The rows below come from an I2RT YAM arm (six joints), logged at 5 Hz.
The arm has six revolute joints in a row. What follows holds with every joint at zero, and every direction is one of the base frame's. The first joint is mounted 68 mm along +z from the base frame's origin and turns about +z. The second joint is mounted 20 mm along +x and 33.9 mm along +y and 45.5 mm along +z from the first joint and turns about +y. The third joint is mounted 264 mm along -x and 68.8 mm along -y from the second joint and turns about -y. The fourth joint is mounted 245 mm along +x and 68.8 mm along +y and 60 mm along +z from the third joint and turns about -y. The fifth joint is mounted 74 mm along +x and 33.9 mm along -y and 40.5 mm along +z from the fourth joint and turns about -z. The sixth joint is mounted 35.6 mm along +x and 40.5 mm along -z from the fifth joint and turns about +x. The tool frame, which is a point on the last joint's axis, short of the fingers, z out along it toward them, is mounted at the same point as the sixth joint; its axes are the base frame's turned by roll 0, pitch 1.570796 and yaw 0 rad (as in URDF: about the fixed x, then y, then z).
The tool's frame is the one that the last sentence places.
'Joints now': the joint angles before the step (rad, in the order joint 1, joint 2, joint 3, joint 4, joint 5, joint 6). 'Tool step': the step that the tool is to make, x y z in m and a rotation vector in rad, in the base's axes. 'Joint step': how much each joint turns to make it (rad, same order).
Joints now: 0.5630, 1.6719, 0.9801, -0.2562, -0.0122, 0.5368
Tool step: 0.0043, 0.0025, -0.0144, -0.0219, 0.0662, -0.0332
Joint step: -0.0001, 0.0585, 0.0216, -0.0304, 0.0044, 0.0369
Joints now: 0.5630, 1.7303, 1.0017, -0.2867, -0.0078, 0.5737
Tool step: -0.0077, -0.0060, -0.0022, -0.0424, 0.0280, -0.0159
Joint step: -0.0001, -0.0196, -0.0214, -0.0445, 0.0260, 0.0030
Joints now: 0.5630, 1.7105, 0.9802, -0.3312, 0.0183, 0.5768
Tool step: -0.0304, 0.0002, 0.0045, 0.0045, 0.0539, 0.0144
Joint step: 0.0519, -0.0890, -0.0690, -0.0629, -0.0122, 0.0489
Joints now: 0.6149, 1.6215, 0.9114, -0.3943, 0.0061, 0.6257
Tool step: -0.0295, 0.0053, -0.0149, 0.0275, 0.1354, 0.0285
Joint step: 0.0645, -0.0200, -0.0706, -0.0385, -0.0798, 0.0751
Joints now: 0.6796, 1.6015, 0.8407, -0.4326, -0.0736, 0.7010
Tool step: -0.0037, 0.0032, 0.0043, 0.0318, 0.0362, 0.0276
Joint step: 0.0106, -0.0091, 0.0108, -0.0277, -0.0505, 0.0015
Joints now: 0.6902, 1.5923, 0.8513, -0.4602, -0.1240, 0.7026
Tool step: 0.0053, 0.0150, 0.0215, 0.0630, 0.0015, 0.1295
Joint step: 0.0171, 0.0062, 0.0948, -0.0637, -0.0876, -0.0872
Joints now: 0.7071, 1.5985, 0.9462, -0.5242, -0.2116, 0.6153
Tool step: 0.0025, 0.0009, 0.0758, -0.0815, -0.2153, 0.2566
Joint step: 0.0064, -0.0873, 0.2177, -0.2480, 0.0823, -0.3155
